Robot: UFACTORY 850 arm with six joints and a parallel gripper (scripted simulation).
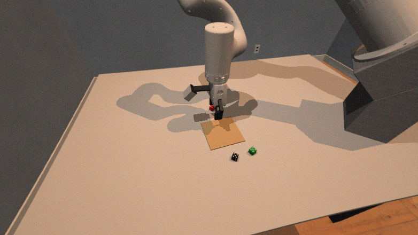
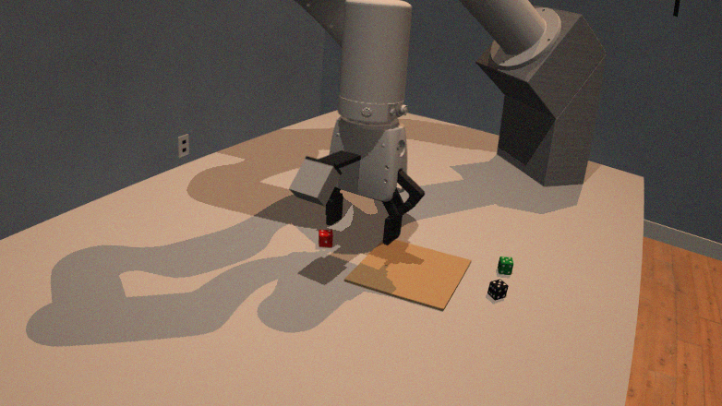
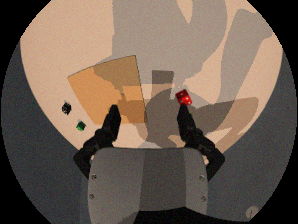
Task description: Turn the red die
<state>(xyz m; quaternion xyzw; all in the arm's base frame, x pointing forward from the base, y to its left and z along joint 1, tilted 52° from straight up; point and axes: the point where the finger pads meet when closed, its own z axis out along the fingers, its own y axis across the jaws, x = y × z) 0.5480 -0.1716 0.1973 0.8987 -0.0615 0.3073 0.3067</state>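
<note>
Right now the mat is 8 cm to the left of my hand, 5 cm below it and 2 cm ahead of it. From my hand the other things lie so: red die 6 cm to the right, 4 cm below, 2 cm behind; green die 22 cm to the left, 4 cm below, 1 cm behind; black die 20 cm to the left, 5 cm ahead, 4 cm below.
</note>
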